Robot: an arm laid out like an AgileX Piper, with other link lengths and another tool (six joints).
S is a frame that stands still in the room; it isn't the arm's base.
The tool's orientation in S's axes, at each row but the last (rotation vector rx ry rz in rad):
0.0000 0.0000 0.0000
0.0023 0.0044 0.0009
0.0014 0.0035 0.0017
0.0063 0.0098 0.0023
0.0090 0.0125 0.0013
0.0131 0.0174 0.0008
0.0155 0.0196 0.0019
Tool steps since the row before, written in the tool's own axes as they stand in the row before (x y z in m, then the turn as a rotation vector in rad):
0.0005 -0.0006 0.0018 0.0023 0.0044 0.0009
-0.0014 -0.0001 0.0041 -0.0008 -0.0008 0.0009
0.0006 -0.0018 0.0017 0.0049 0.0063 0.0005
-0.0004 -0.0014 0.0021 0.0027 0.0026 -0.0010
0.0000 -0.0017 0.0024 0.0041 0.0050 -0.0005
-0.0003 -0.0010 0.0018 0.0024 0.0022 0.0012
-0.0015 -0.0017 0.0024 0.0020 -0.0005 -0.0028
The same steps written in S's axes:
0.0005 -0.0006 0.0018 0.0023 0.0044 0.0009
-0.0014 -0.0001 0.0041 -0.0008 -0.0008 0.0009
0.0006 -0.0018 0.0017 0.0049 0.0063 0.0005
-0.0004 -0.0014 0.0021 0.0027 0.0026 -0.0010
0.0000 -0.0017 0.0024 0.0041 0.0050 -0.0005
-0.0003 -0.0010 0.0018 0.0024 0.0022 0.0012
-0.0014 -0.0017 0.0024 0.0019 -0.0005 -0.0028

